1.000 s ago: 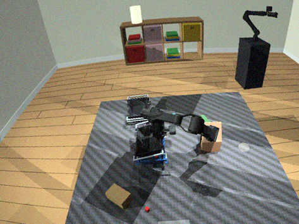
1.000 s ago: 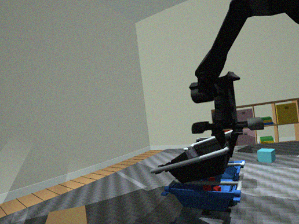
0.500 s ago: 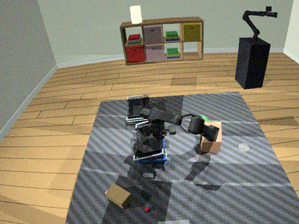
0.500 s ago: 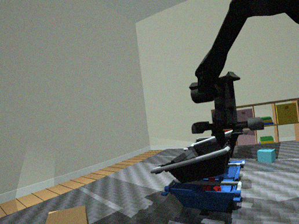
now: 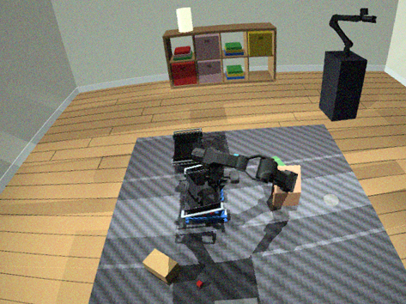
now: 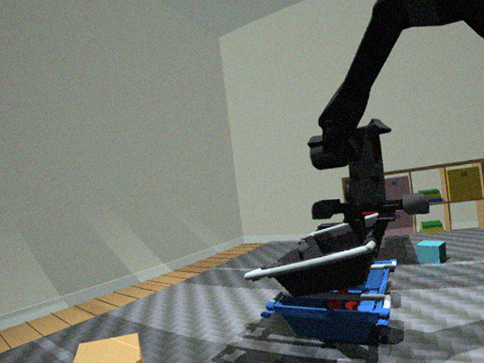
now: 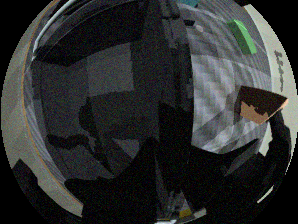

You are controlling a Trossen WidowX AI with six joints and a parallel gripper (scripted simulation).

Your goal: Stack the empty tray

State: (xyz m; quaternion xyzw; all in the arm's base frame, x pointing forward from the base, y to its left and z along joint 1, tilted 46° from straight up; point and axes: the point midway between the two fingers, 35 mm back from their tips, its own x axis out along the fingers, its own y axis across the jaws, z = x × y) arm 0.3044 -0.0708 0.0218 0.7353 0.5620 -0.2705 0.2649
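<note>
Now: the dark tray 70 mm ahead of my gripper tip, 10 mm to the right of it and 20 mm above it. From my gripper tip the other things lie so: cyan cube 150 mm behind, 290 mm to the right, 80 mm below; flat tan block 280 mm ahead, 310 mm to the left, 70 mm below; green block 340 mm behind, 190 mm to the right, 80 mm below.
</note>
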